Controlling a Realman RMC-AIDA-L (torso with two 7-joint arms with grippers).
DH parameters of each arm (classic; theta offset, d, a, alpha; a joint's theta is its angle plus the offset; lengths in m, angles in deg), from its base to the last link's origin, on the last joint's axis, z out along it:
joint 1: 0 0.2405 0 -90
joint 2: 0 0 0 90
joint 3: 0 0.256 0 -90
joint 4: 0 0 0 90
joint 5: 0 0.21 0 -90
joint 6: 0 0 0 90
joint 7: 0 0.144 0 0
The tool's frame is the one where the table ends.
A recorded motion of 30 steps. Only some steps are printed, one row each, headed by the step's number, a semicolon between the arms.
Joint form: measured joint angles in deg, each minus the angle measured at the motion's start. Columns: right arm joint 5, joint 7, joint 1, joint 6, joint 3, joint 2, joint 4; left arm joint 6, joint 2, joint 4, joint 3, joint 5, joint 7, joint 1.
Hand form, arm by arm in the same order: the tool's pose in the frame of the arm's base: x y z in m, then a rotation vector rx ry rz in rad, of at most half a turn. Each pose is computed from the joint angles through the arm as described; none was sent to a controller.
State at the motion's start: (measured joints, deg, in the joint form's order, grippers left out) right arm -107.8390 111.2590 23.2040 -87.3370 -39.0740 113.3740 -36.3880; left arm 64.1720 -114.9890 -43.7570 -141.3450 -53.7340 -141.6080 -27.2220
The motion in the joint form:
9: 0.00 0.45 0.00 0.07 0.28 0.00 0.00; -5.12 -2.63 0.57 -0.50 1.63 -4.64 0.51
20: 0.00 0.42 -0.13 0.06 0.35 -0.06 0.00; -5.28 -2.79 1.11 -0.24 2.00 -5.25 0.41
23: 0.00 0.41 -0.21 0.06 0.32 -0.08 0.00; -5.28 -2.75 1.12 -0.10 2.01 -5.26 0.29
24: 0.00 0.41 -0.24 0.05 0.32 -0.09 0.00; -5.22 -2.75 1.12 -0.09 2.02 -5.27 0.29
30: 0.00 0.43 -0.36 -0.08 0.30 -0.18 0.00; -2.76 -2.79 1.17 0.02 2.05 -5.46 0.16
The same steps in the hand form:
9: 0.3155 0.3149 0.0472 -2.3067 1.4825 0.8545; -0.3549 0.3606 0.0453 -1.6183 -1.8686 -0.5523
20: 0.3164 0.3143 0.0478 -2.3036 1.4834 0.8538; -0.3552 0.3595 0.0410 -1.6140 -1.8869 -0.5445
23: 0.3169 0.3138 0.0479 -2.3029 1.4844 0.8526; -0.3544 0.3603 0.0409 -1.6182 -1.8847 -0.5428
24: 0.3171 0.3137 0.0480 -2.3025 1.4848 0.8524; -0.3543 0.3602 0.0408 -1.6191 -1.8855 -0.5425
30: 0.3178 0.3129 0.0485 -2.3026 1.4865 0.8512; -0.3495 0.3575 0.0364 -1.6557 -1.9145 -0.5407

